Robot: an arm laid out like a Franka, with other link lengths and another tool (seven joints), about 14 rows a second.
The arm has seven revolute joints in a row. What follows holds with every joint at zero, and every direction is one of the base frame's. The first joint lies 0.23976 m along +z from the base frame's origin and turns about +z. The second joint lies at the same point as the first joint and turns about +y. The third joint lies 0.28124 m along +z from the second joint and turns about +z. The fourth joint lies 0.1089 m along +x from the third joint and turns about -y. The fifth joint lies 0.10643 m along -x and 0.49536 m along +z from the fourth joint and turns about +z. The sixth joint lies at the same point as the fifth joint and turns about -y. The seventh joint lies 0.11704 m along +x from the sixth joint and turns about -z. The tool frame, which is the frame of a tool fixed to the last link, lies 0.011 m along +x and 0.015 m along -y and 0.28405 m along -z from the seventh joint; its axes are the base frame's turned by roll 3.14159, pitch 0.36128 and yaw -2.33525 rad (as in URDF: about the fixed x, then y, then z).
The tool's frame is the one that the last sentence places.
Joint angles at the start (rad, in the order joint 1, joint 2, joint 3, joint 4, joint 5, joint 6, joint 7):
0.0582 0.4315 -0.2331 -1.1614 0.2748 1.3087 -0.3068
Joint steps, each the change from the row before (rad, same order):
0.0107 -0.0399 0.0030 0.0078 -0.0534 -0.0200 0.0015
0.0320 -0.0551 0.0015 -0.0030 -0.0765 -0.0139 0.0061
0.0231 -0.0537 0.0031 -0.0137 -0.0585 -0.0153 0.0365
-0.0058 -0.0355 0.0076 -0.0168 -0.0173 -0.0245 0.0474
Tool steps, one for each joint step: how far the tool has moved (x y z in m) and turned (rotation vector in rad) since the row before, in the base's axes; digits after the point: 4 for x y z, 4 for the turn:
-0.0072 -0.0049 0.0312 -0.0477 -0.0197 0.0152
-0.0091 0.0018 0.0369 -0.0698 -0.0279 0.0240
-0.0124 0.0003 0.0303 -0.0551 -0.0165 -0.0161
-0.0146 -0.0052 0.0143 -0.0161 0.0092 -0.0478

